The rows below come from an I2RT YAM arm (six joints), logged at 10 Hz.
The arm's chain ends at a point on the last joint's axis. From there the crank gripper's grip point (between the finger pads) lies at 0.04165 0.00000 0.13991 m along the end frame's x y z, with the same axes.
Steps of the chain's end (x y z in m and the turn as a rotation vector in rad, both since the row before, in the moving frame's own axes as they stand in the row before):
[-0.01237 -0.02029 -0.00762 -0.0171 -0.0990 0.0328]
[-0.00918 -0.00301 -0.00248 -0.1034 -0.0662 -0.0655]
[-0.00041 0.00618 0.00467 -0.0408 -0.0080 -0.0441]
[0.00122 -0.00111 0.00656 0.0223 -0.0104 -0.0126]
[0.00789 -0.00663 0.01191 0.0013 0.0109 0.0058]
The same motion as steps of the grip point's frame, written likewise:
[-0.02646 -0.01673 -0.00422 -0.0171 -0.0990 0.0328]
[-0.01812 0.00914 -0.00064 -0.1034 -0.0662 -0.0655]
[-0.00144 0.01008 0.00492 -0.0408 -0.0080 -0.0441]
[-0.00026 -0.00475 0.00694 0.0223 -0.0104 -0.0126]
[0.00941 -0.00657 0.01145 0.0013 0.0109 0.0058]

